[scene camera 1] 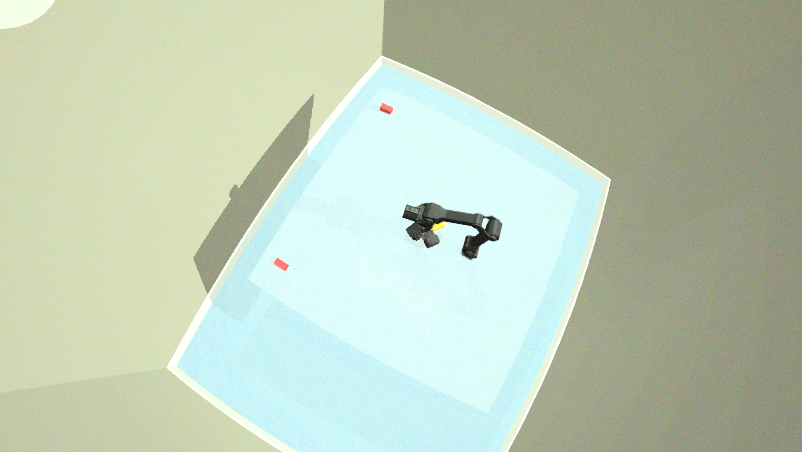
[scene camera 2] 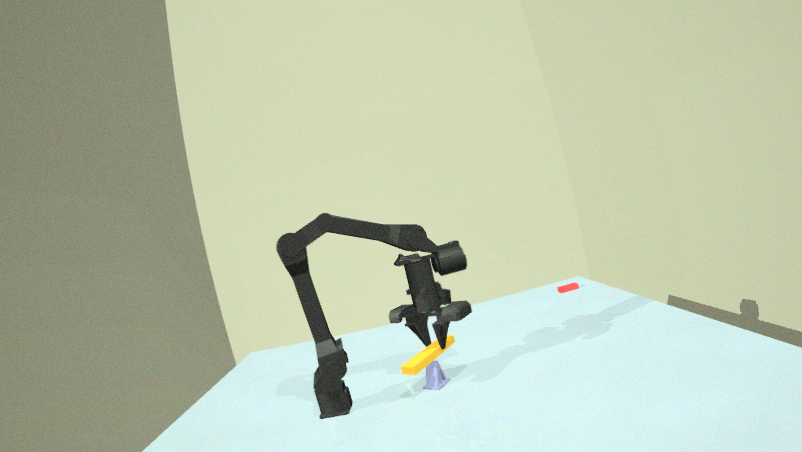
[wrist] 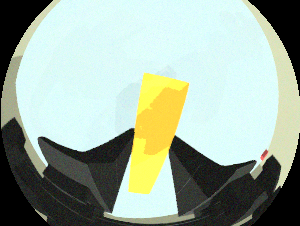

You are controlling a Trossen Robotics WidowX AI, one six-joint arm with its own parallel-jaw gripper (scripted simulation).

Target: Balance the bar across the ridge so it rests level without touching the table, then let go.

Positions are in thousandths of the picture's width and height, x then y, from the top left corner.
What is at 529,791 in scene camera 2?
A yellow bar.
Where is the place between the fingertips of my gripper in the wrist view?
At 508,600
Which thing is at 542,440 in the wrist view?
A yellow bar.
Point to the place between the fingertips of my gripper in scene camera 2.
At 544,771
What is my gripper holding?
A yellow bar.
